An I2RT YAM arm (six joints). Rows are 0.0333 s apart.
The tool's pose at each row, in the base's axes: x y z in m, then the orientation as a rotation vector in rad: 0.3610, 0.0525, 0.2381, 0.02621, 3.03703, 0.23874; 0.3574, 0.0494, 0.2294, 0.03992, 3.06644, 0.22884; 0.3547, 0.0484, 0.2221, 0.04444, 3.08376, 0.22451; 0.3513, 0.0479, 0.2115, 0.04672, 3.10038, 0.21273; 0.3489, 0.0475, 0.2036, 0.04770, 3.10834, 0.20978; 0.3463, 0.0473, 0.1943, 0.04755, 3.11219, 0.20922; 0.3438, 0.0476, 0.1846, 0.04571, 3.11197, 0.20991; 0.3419, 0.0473, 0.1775, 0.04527, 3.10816, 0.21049; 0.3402, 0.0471, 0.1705, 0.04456, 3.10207, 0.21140; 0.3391, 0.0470, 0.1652, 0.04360, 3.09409, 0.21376; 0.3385, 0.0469, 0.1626, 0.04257, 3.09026, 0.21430; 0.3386, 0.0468, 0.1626, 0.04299, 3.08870, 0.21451; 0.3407, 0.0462, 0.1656, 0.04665, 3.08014, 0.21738
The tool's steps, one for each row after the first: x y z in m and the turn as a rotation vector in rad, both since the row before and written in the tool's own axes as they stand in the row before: 0.0043, -0.0045, 0.0077, 0.00857, 0.02790, 0.01058; 0.0031, -0.0021, 0.0069, 0.00394, 0.01672, 0.00391; 0.0039, -0.0021, 0.0102, 0.00859, 0.01554, 0.00225; 0.0026, -0.0015, 0.0077, 0.00236, 0.00767, 0.00104; 0.0028, -0.0015, 0.0091, 0.00058, 0.00379, 0.00012; 0.0027, -0.0011, 0.0096, -0.00047, -0.00011, -0.00118; 0.0020, -0.0013, 0.0069, -0.00059, -0.00374, -0.00049; 0.0019, -0.0012, 0.0069, -0.00094, -0.00597, -0.00079; 0.0013, -0.0008, 0.0052, -0.00199, -0.00773, -0.00104; 0.0007, -0.0005, 0.0025, -0.00058, -0.00374, -0.00088; -0.0001, -0.0001, 0.0000, -0.00022, -0.00155, 0.00018; -0.0022, -0.0001, -0.0030, -0.00230, -0.00841, 0.00192
